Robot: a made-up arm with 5 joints.
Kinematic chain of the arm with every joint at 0, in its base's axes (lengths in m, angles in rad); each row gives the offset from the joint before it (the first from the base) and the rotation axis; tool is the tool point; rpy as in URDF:
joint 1: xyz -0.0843 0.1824 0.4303 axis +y
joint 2: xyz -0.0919 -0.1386 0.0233 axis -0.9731 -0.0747 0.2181
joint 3: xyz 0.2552 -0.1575 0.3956 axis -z
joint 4: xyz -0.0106 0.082 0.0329 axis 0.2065 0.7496 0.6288
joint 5: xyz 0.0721 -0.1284 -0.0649 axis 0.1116 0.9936 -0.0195
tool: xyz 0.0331 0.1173 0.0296 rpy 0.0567 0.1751 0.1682
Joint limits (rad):
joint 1: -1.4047..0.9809
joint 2: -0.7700..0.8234
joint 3: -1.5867..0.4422
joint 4: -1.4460..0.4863
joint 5: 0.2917..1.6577
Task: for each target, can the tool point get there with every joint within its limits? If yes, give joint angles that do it. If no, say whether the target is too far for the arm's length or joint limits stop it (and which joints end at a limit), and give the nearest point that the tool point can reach.
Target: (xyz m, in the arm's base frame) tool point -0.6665 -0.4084 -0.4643
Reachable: no: too far | nearest point -0.2834 -0.2719 0.4997 | short by 1.046 m
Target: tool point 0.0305 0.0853 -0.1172
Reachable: no: joint limits stop it (at a limit: joint 1, joint 2, joint 3, joint 4, joint 5) | nearest point 0.1746 -0.2726 0.3097 | short by 0.575 m
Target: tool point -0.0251 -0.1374 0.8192
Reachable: yes | joints -0.5117 -0.3467 -0.1324 0.3170 0.9969
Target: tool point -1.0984 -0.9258 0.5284
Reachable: no: too far | nearest point -0.4450 -0.3552 0.6660 | short by 0.878 m
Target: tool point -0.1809 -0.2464 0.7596
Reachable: yes | joints -1.1400 -0.6056 0.1962 0.3309 1.0751
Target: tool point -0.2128 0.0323 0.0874
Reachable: no: joint limits stop it (at a limit: joint 1, joint 2, joint 3, joint 4, joint 5) | nearest point -0.3780 0.2203 0.5065 | short by 0.488 m
